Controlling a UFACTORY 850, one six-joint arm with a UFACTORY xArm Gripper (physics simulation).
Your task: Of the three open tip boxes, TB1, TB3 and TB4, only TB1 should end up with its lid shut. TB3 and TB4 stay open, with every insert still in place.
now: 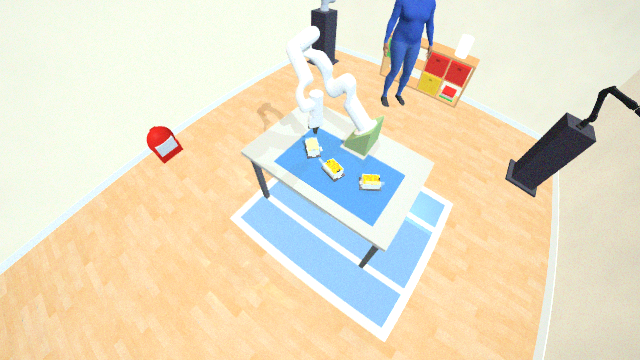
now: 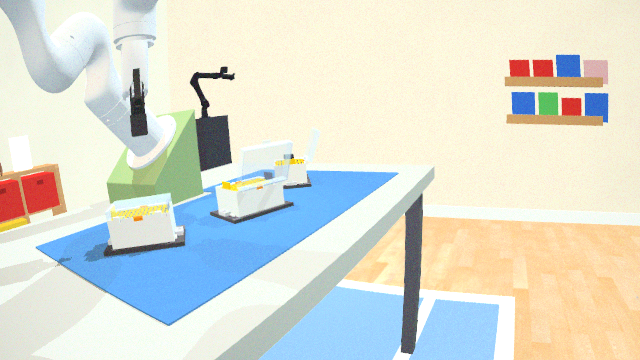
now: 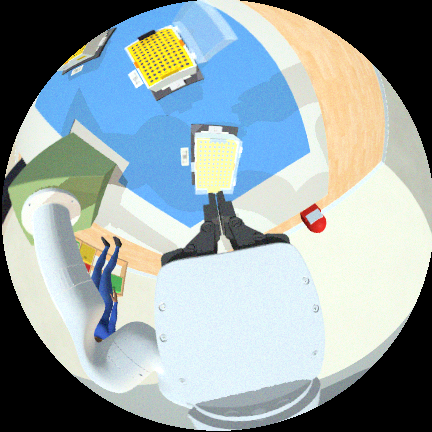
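The tip box TB1 (image 1: 312,147) (image 2: 145,232) (image 3: 216,165) stands nearest the left end of the mat. Its clear lid lies down over the yellow insert, with no visible gap. The middle tip box (image 1: 332,170) (image 2: 251,200) (image 3: 161,59) has its lid (image 2: 265,157) (image 3: 206,31) standing open and its yellow insert in place. The far tip box (image 1: 370,182) (image 2: 293,175) (image 3: 86,53) has its lid (image 2: 313,145) raised and yellow insert inside. I cannot read which is TB3 or TB4. My gripper (image 1: 315,131) (image 2: 139,134) (image 3: 216,200) is shut and empty, above TB1, apart from it.
The boxes stand on a blue mat (image 1: 300,159) (image 2: 215,255) (image 3: 150,200) on a pale table (image 1: 265,145) (image 2: 320,270). The arm's green base (image 1: 367,140) (image 2: 175,160) (image 3: 60,175) stands at the mat's back edge. A person in blue (image 1: 412,25) (image 3: 107,280) stands behind the table.
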